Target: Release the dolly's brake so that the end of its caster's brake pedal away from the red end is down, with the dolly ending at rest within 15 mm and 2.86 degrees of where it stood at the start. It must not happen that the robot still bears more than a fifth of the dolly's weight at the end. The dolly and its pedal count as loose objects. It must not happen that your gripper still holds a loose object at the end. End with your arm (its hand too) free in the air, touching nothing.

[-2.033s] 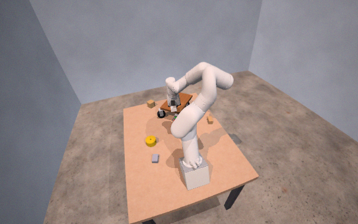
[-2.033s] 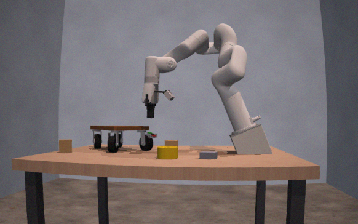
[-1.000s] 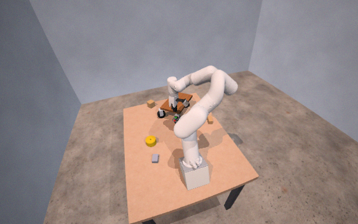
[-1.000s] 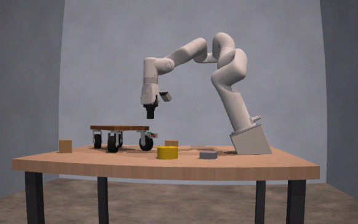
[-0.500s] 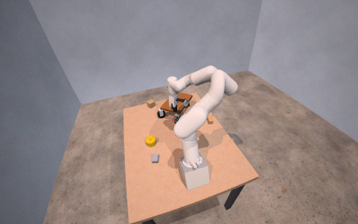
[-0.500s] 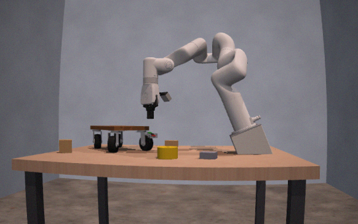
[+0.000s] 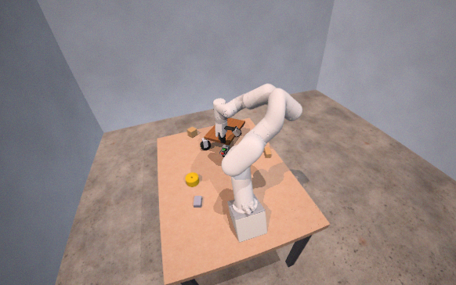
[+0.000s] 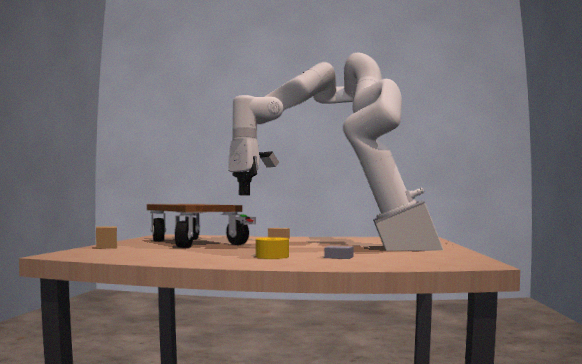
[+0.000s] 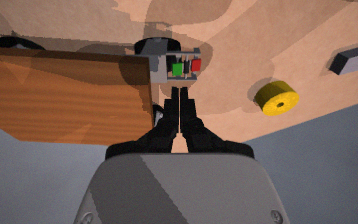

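Right now the brake pedal is 9 cm below my hand, 1 cm to the left of it and 1 cm behind it. Also, from my hand: grey block (29 cm behind, 26 cm to the left, 16 cm below); yellow cylinder (25 cm to the left, 15 cm below, 12 cm behind); tan cube (38 cm ahead, 16 cm to the left, 15 cm below).
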